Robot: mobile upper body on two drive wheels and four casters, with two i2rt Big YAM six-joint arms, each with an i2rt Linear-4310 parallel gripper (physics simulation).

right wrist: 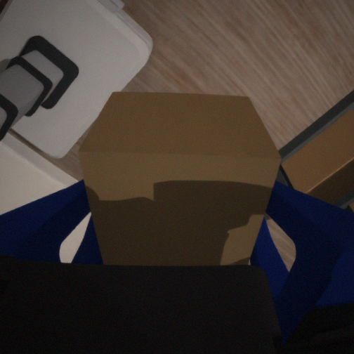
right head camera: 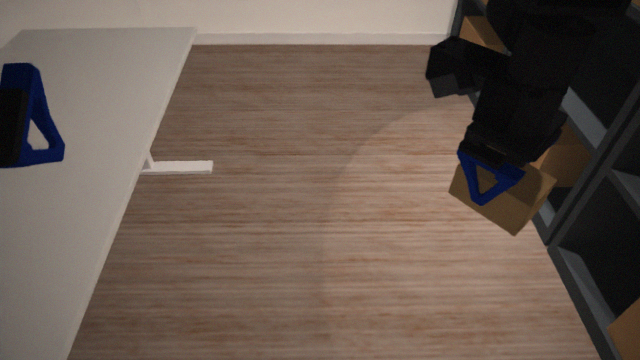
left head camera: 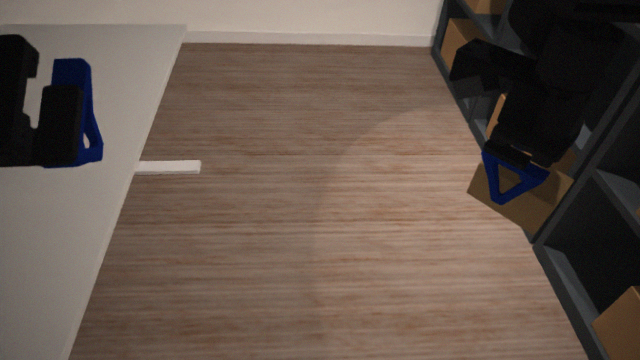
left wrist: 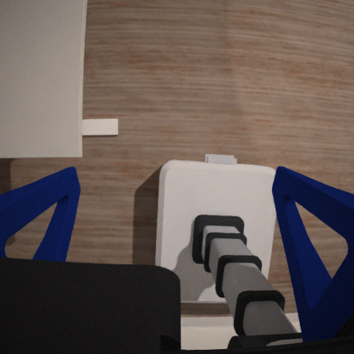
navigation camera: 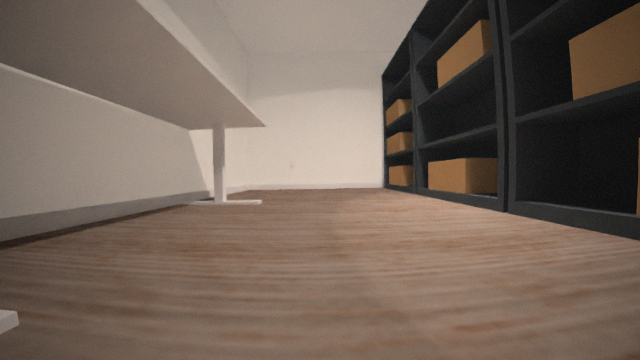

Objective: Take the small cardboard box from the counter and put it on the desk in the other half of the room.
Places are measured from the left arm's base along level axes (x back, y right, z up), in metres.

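Pixels of known places: left gripper, fingertip midpoint: [right head camera: 0, 155] [left head camera: 34, 154]; right gripper, fingertip midpoint: [right head camera: 490, 189] [left head camera: 507, 189].
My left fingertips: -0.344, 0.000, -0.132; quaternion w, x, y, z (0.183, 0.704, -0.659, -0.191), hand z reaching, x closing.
Note:
Behind a point stands the place of what it marks, as x, y, z.
The small brown cardboard box [left head camera: 532, 212] @(-0.403, 0.457, -0.257) [right head camera: 505, 216] @(-0.407, 0.454, -0.266) [right wrist: 175, 125] is held off the floor, tilted in the head views, in front of the dark shelves. My right gripper [right wrist: 176, 177] is shut on it, with blue fingers on its two opposite sides. My left gripper [left wrist: 175, 177] is open and empty, its blue fingers wide apart above the robot's white base; it shows partly at the left edge of both head views. A white-topped desk [left head camera: 65, 260] @(-0.633, -0.311, -0.690) [right head camera: 65, 260] @(-0.626, -0.318, -0.689) [left wrist: 40, 75] [navigation camera: 150, 75] @(-0.981, -0.538, -0.715) runs along the left side. Which table is the counter cannot be told.
A dark shelf unit [left head camera: 580, 175] [navigation camera: 499, 100] with several larger cardboard boxes [navigation camera: 462, 175] @(-1.557, 1.283, -1.195) lines the right side, close to the held box. A white desk foot [left head camera: 170, 167] [right head camera: 185, 167] [navigation camera: 240, 202] sticks out onto the floor. A pale wall [navigation camera: 315, 120] @(-3.202, 0.082, -0.225) closes the far end.

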